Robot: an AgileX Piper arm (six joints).
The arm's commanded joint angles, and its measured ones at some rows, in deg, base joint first. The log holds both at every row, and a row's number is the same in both.
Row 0, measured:
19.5 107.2 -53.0 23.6 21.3 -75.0
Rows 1 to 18, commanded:
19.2 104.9 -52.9 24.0 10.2 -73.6
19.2 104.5 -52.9 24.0 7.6 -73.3
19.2 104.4 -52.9 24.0 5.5 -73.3
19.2 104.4 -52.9 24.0 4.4 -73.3
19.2 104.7 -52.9 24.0 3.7 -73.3
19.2 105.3 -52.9 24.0 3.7 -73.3
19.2 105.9 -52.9 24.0 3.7 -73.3
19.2 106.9 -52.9 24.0 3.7 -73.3
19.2 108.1 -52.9 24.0 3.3 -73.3
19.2 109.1 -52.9 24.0 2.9 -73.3
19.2 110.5 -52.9 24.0 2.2 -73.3
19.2 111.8 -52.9 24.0 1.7 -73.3
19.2 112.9 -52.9 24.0 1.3 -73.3
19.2 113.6 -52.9 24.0 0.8 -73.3
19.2 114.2 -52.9 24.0 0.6 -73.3
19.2 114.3 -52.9 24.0 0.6 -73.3
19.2 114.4 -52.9 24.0 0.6 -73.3
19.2 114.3 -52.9 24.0 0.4 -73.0
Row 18, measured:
19.5 113.6 -53.0 23.8 1.6 -73.5
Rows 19 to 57, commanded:
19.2 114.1 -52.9 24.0 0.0 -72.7
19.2 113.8 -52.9 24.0 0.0 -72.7
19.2 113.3 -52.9 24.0 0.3 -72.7
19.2 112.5 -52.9 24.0 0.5 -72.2
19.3 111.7 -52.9 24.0 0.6 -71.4
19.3 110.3 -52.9 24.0 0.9 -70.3
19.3 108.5 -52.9 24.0 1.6 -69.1
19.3 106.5 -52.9 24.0 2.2 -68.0
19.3 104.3 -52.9 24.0 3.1 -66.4
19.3 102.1 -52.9 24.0 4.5 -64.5
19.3 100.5 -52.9 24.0 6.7 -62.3
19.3 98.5 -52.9 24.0 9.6 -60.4
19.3 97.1 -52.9 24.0 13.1 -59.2
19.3 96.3 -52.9 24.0 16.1 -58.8
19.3 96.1 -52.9 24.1 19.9 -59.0
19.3 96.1 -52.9 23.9 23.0 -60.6
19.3 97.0 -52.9 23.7 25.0 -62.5
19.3 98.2 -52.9 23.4 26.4 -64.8
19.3 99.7 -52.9 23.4 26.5 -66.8
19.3 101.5 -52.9 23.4 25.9 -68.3
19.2 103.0 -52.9 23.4 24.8 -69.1
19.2 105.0 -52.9 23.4 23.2 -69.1
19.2 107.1 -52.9 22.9 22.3 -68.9
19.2 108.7 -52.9 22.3 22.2 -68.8
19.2 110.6 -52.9 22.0 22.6 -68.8
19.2 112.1 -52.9 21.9 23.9 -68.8
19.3 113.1 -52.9 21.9 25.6 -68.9
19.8 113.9 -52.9 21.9 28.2 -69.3
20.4 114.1 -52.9 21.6 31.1 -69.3
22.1 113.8 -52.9 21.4 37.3 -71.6
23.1 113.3 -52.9 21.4 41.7 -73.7
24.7 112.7 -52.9 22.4 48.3 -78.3
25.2 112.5 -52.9 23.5 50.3 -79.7
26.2 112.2 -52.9 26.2 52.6 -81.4
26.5 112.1 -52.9 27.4 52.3 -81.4
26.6 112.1 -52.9 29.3 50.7 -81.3
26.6 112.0 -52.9 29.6 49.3 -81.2
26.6 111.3 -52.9 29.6 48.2 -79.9
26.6 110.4 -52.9 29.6 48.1 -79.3
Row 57, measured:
26.2 110.8 -54.0 30.0 49.3 -80.4
